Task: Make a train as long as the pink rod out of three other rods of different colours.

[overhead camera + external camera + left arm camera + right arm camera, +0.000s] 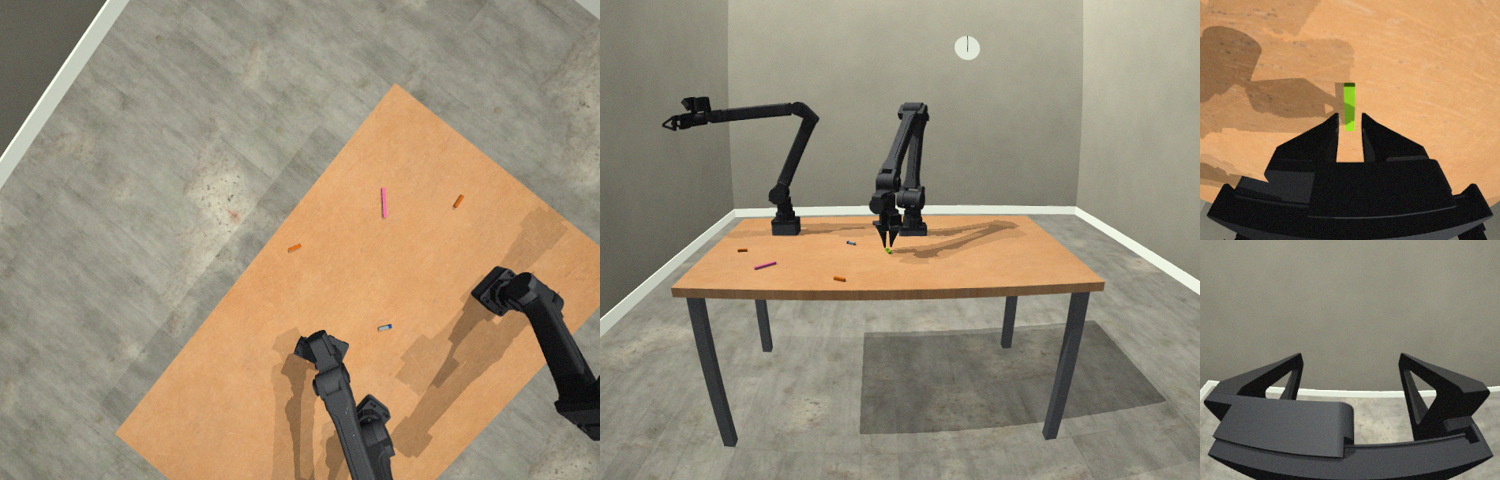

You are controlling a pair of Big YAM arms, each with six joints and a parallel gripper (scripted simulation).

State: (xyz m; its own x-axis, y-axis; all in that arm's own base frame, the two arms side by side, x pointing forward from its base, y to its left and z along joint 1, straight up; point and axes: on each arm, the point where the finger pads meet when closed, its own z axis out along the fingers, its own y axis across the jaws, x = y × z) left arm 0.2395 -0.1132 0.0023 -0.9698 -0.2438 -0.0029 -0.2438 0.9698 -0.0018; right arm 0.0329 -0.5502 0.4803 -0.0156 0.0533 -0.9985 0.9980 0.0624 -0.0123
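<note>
Now: left hand 20 mm above the lime rod. From my left hand the other things lie so: pink rod: 180 mm ahead, 430 mm to the right, 20 mm below; grey rod: 90 mm behind, 150 mm to the right, 20 mm below; blue rod: 100 mm behind, 160 mm to the right, 20 mm below.
</note>
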